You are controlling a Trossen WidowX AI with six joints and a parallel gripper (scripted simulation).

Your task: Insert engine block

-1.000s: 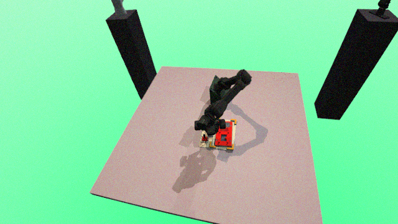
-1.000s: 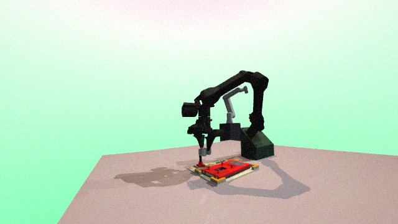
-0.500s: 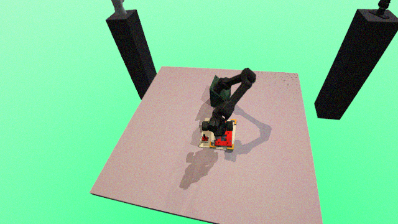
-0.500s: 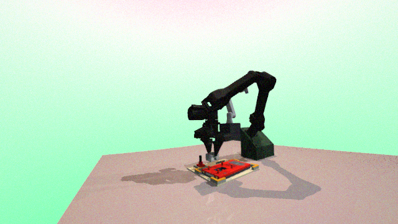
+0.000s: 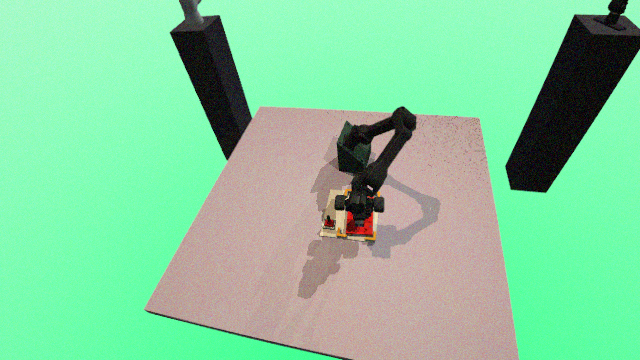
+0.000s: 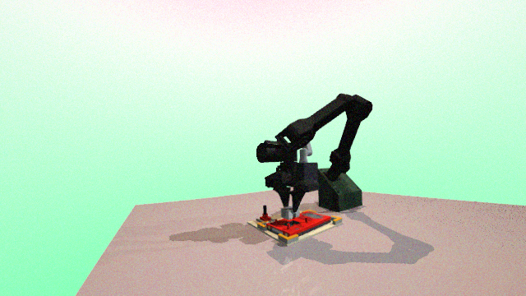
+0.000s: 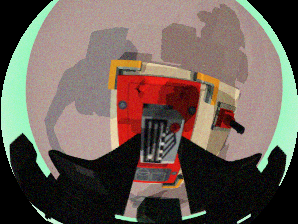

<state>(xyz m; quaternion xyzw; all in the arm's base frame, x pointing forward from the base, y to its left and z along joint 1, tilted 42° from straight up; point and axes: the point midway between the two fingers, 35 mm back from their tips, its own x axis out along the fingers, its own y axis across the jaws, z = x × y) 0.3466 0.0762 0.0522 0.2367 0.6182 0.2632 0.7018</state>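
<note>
The grey engine block lies 1 cm below my gripper tip.
</note>
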